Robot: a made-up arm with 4 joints.
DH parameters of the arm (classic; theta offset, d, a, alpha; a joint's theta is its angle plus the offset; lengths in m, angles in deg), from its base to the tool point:
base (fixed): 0 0 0 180
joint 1: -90 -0.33 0.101 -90
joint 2: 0 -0.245 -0.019 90
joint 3: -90 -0.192 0.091 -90
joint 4: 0 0.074 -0.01 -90
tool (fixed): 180 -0.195 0 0
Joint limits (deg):
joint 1: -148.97..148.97
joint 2: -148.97..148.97
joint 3: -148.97..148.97
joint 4: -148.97..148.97
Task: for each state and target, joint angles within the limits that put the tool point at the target. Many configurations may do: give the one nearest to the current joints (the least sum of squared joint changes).
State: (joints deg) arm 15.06 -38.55 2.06 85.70
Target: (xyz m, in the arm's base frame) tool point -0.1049 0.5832 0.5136
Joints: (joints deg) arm 50.79 -30.78 2.33 111.17
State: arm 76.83 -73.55 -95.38 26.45
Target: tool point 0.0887 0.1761 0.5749
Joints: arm 90.73 -75.91 -125.56 44.32
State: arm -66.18 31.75 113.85 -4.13
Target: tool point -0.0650 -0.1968 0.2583
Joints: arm -77.78 69.62 123.15 -40.06
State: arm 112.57 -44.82 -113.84 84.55
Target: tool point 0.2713 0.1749 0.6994
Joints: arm 119.67 -64.13 -96.48 96.60
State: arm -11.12 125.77 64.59 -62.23
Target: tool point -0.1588 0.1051 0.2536
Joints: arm 1.28 139.11 76.23 -43.49
